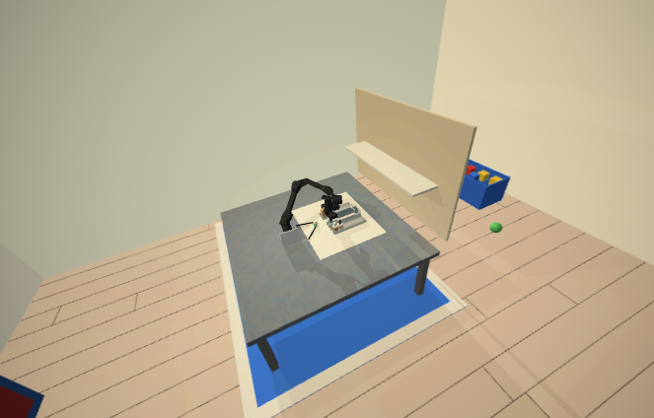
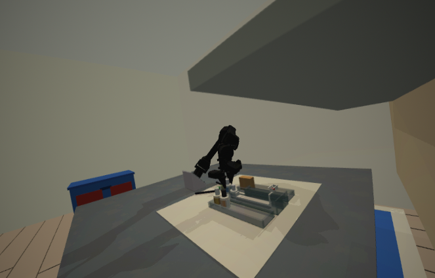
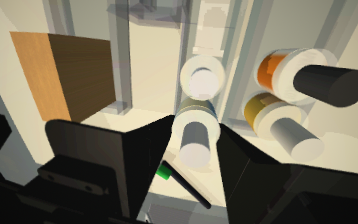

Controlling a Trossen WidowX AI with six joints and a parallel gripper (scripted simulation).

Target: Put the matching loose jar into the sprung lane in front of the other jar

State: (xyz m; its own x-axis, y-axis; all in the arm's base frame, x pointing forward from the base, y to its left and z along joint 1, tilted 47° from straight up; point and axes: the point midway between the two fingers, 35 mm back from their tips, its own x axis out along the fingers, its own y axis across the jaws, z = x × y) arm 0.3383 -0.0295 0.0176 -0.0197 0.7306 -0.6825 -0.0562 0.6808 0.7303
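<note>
My gripper tip is 130 mm to the right of the brown box, 20 mm above it and 10 mm short of it. The rest, counted from my gripper tip: grey lane rack: 140 mm ahead, 40 mm to the left, 40 mm below.
</note>
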